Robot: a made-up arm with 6 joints.
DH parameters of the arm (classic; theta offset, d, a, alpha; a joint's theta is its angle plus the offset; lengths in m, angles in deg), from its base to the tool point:
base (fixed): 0 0.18 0 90
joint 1: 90 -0.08 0.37 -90
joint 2: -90 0.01 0.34 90
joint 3: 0 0.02 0.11 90
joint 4: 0 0.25 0.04 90
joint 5: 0 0.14 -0.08 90
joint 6: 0 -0.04 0.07 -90
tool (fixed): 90 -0.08 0 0
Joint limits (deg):
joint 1: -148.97..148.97
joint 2: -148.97..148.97
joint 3: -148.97..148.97
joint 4: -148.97..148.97
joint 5: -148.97..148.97
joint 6: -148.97..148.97
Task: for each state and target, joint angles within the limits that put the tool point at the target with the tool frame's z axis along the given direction. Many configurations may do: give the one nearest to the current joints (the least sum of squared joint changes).
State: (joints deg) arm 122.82 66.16 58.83 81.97 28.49 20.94
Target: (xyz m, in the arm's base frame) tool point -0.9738 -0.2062 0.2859 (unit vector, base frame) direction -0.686 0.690 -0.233
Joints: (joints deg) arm 94.30 64.16 21.37 51.73 5.52 29.87
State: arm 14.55 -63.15 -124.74 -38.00 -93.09 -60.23
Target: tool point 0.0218 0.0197 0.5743 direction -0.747 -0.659 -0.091
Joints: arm 5.25 -47.15 -96.51 -65.25 -76.55 -22.75
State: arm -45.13 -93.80 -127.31 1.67 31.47 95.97
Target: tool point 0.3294 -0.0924 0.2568 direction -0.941 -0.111 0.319
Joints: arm -63.71 -100.27 -108.40 15.03 24.53 90.09
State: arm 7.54 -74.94 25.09 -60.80 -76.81 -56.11
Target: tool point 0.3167 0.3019 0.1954 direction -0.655 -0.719 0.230
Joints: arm 26.40 -118.20 19.34 -73.11 -73.27 -48.31
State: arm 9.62 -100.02 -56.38 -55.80 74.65 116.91
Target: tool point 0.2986 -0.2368 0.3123 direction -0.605 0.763 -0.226
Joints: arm -28.19 -54.37 -10.42 -20.63 43.22 143.17
